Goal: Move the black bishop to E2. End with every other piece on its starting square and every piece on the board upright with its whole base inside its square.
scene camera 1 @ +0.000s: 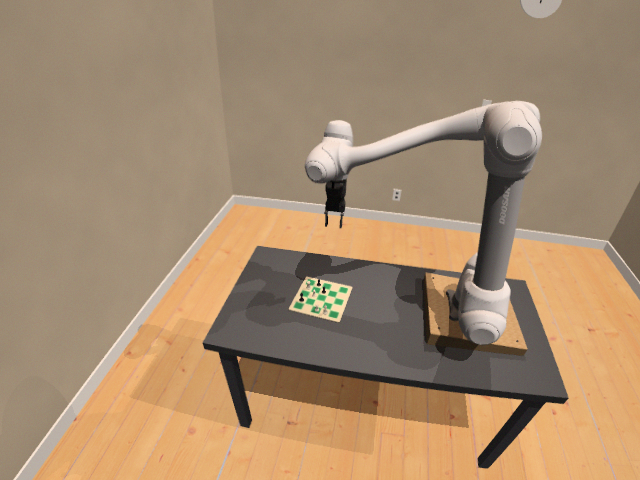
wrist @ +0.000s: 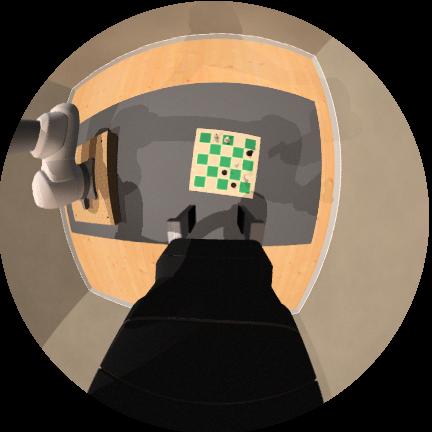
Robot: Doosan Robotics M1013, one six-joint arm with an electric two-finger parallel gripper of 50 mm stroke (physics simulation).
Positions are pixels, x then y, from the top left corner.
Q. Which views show the chessboard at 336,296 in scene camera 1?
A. Scene camera 1 and the wrist view: all of them.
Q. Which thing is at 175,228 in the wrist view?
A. My gripper.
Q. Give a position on a chessboard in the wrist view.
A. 210,156
